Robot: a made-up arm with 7 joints.
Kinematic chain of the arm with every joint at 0, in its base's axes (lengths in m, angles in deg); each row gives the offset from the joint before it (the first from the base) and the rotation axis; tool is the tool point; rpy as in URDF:
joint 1: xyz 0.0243 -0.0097 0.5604 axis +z
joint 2: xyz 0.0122 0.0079 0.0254 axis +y
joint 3: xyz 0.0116 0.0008 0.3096 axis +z
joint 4: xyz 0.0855 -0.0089 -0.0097 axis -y
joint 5: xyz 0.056 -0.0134 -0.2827 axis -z
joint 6: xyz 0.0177 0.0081 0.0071 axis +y
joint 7: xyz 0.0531 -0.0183 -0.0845 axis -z
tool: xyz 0.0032 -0.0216 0.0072 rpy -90 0 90
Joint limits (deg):
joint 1: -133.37..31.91
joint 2: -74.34..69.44
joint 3: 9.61..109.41
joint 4: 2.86..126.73
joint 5: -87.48..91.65
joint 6: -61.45..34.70
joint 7: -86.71..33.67
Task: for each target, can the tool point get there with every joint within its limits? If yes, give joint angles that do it. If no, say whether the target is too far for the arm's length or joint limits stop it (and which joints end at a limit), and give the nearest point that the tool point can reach.
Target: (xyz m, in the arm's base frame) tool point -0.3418 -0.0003 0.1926
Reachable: no: joint limits stop it (at a limit: joint 1, joint 2, joint 3) | nearest point -0.2027 -0.1379 0.2822 | short by 0.215 m
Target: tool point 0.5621 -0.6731 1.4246
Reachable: no: too far | nearest point 0.3445 -0.4047 1.0802 | short by 0.488 m
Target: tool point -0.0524 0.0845 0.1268
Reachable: no: joint limits stop it (at a limit: joint 1, joint 2) | nearest point 0.0606 0.1197 0.2864 | short by 0.199 m
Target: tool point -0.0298 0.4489 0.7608
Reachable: yes | joints 10.92 5.86 100.83 54.39 27.63 10.63 -42.59
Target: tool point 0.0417 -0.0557 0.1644
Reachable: no: joint limits stop it (at a limit: joint 2, joint 3) | nearest point 0.0652 -0.1178 0.2689 | short by 0.124 m
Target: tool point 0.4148 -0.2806 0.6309
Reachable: yes | joints -70.60 19.46 43.22 40.92 -13.49 -23.91 -19.05
